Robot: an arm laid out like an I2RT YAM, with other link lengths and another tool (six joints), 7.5 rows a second.
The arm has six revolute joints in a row. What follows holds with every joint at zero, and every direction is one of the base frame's.
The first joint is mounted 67.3 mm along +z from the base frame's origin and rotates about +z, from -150 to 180 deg.
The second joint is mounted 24.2 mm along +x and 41 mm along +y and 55.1 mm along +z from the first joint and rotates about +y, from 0 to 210 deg.
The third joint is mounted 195.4 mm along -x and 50.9 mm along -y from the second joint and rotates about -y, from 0 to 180 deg.
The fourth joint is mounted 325.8 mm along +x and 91.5 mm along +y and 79.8 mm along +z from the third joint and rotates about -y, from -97 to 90 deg.
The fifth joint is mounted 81.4 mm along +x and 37.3 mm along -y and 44.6 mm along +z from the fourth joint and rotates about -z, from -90 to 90 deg.
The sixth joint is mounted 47.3 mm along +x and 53.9 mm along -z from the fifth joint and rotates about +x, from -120 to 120 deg.
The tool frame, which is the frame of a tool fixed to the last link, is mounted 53 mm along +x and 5 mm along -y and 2 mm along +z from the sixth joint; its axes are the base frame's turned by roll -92.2, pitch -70.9 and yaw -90 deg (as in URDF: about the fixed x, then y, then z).
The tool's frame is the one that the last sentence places.
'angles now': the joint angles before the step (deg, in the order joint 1, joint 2, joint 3, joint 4, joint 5, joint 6). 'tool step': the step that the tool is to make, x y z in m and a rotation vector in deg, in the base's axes. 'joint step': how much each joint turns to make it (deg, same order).
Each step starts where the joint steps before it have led.
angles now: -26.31 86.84 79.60 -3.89 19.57 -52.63
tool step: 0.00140 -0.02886 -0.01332 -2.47 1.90 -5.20
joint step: -2.11 4.36 1.75 3.01 3.62 -2.60
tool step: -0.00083 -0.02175 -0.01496 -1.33 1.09 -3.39
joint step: -1.75 3.02 0.34 2.99 1.92 -1.49
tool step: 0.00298 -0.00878 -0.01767 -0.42 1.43 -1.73
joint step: -0.40 2.52 -0.09 1.98 1.51 -0.91
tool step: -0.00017 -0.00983 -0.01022 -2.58 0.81 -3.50
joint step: -0.34 2.20 -0.32 4.24 3.58 -2.31
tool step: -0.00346 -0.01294 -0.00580 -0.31 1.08 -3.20
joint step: -0.97 1.95 1.34 0.13 2.34 -0.52
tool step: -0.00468 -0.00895 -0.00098 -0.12 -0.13 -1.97
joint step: -0.87 0.62 0.46 0.24 1.09 0.19
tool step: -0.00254 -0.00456 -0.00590 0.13 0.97 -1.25
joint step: -0.40 0.61 -0.02 -0.08 0.91 -0.32
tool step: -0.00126 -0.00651 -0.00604 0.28 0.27 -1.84
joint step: -0.42 1.43 0.83 -0.03 1.38 0.43
